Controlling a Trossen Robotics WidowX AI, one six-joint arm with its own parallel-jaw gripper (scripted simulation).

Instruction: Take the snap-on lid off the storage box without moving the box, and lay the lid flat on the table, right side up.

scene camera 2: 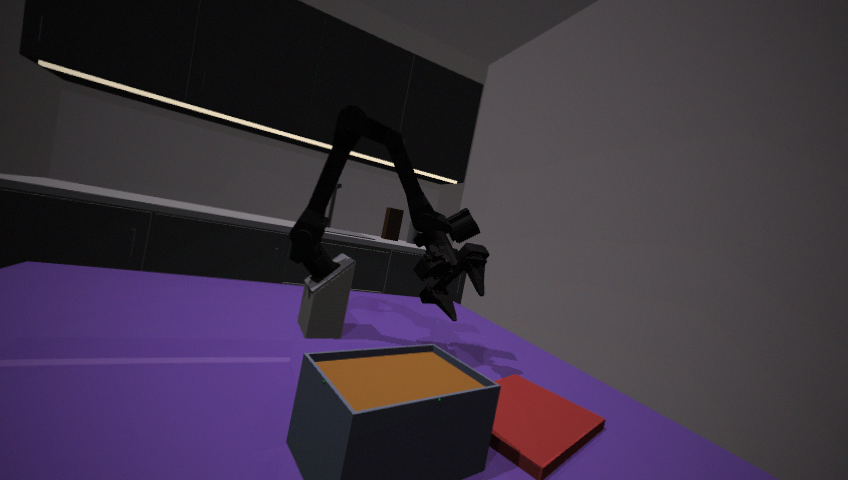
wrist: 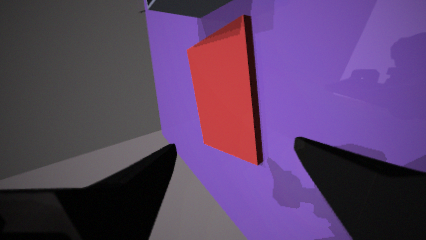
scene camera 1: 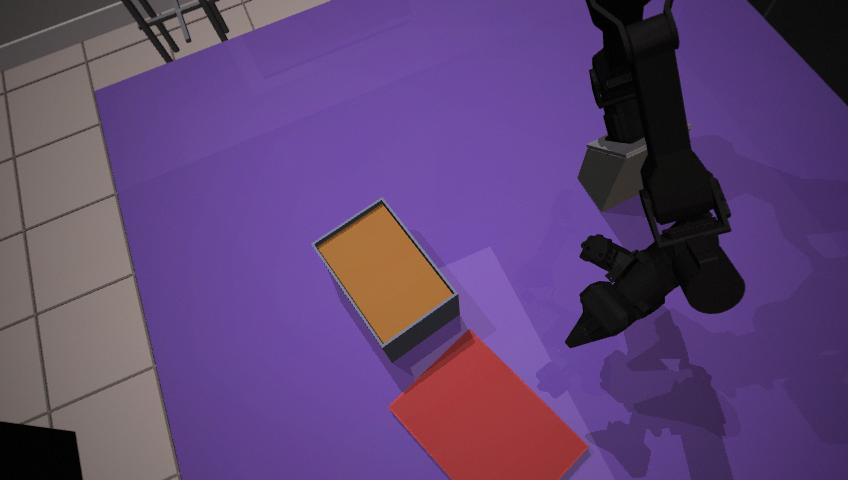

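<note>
Open and holding nothing, the gripper appears both in scene camera 2 and in the wrist view. A red lid and a dark grey storage box can be seen in the scene as well.
</note>
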